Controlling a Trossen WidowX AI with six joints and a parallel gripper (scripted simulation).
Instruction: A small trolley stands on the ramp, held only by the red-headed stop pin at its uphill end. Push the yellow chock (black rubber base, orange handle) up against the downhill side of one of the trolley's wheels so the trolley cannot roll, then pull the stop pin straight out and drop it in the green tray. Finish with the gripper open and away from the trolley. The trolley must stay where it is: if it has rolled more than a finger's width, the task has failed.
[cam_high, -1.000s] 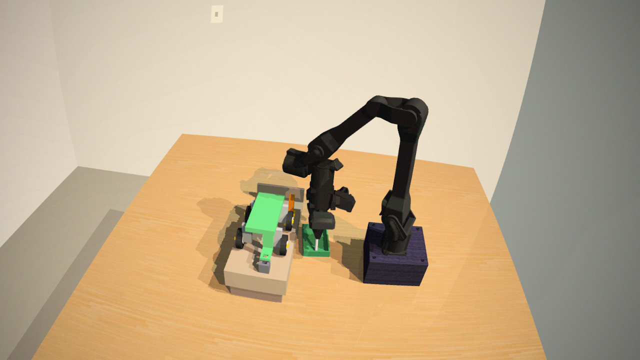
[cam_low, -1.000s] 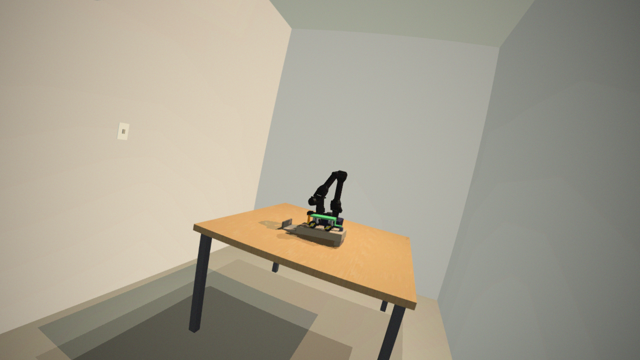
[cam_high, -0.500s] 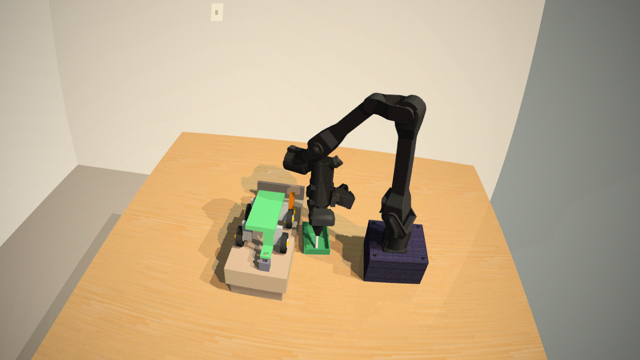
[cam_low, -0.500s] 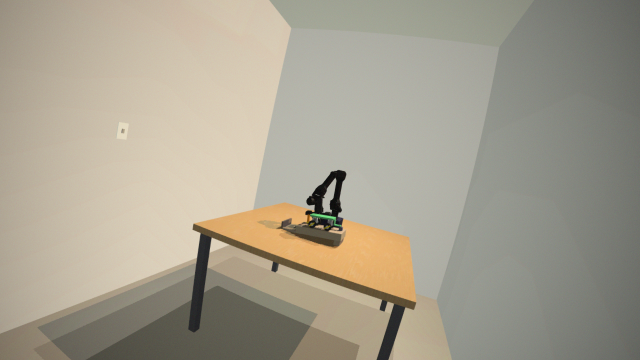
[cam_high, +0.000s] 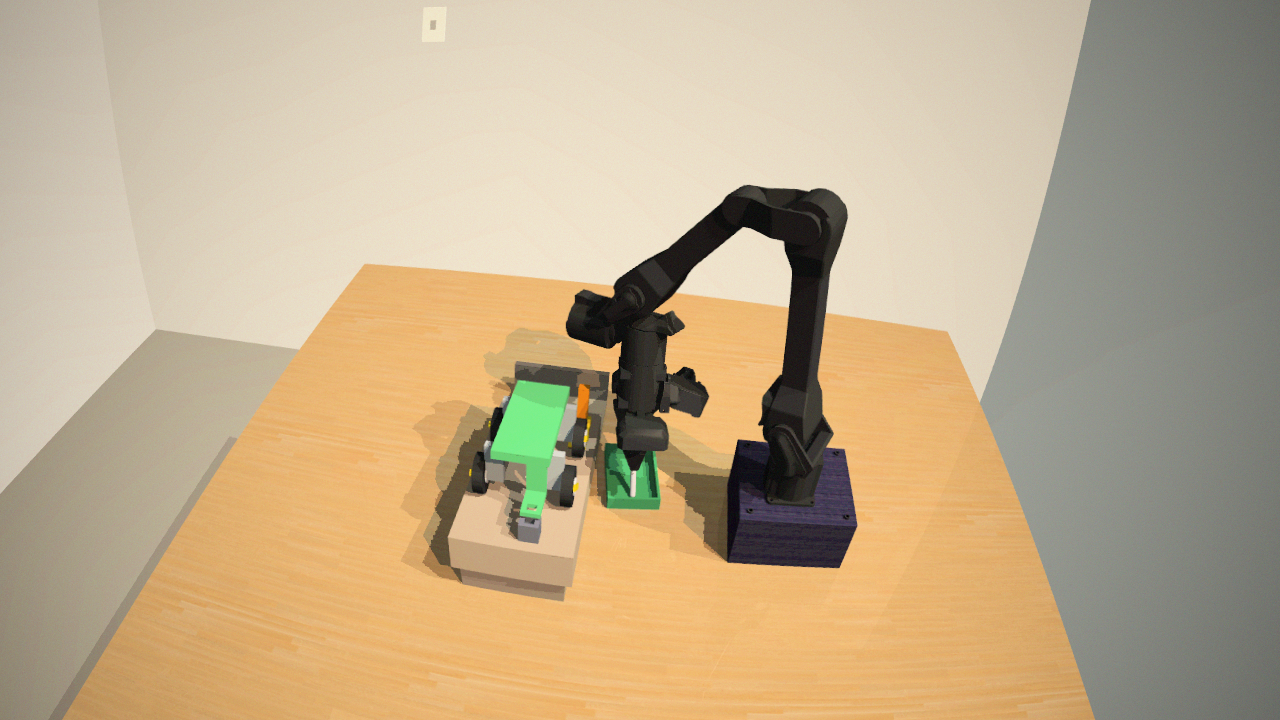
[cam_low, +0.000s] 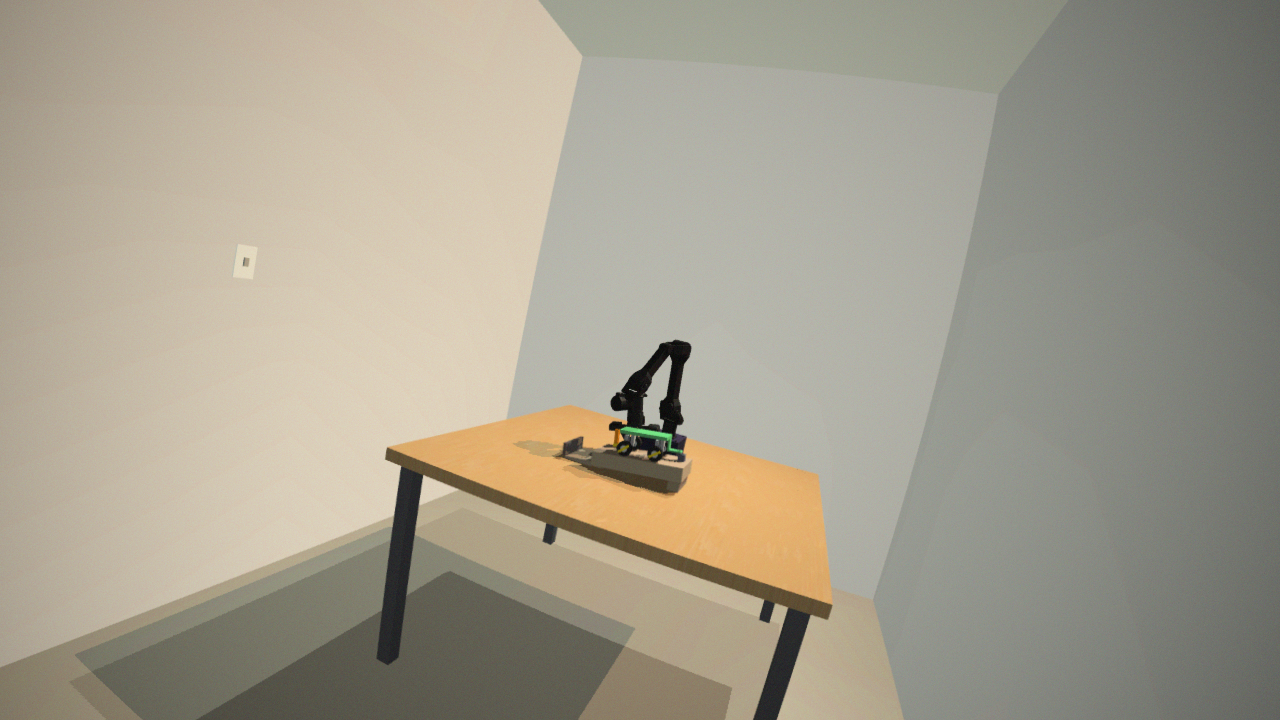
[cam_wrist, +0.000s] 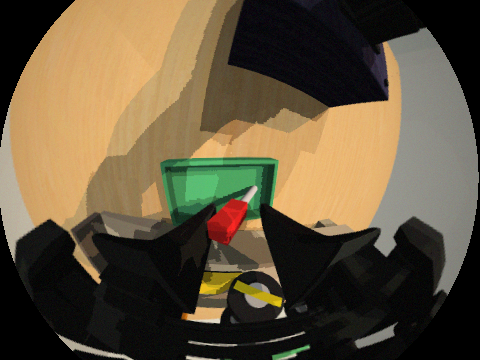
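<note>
The red-headed stop pin lies right at my gripper tip. Also, from my gripper tip: green tray 10 mm to the right, 50 mm below; then yellow chock 80 mm ahead, 30 mm to the right, 40 mm above; then green-topped trolley 130 mm ahead, 70 mm to the left, 70 mm above.
</note>
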